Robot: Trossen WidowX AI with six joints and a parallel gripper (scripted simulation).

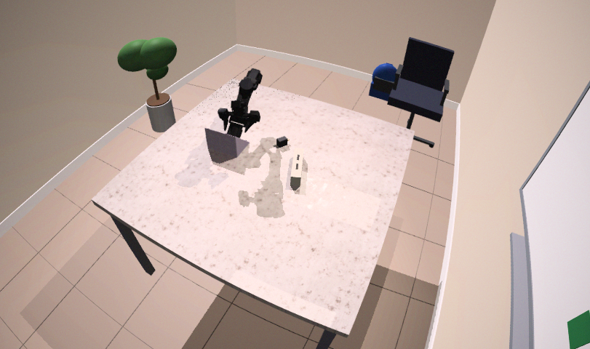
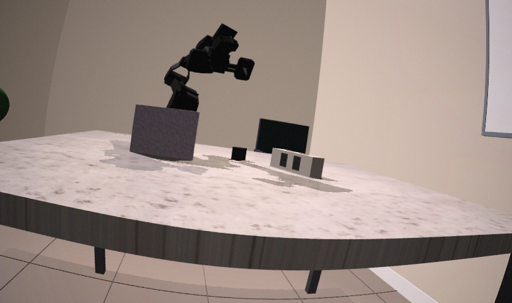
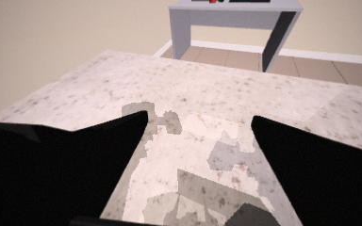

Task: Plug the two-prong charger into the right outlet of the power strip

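My gripper tip is now 280 mm to the right of the black charger, 210 mm above it and 130 mm short of it.
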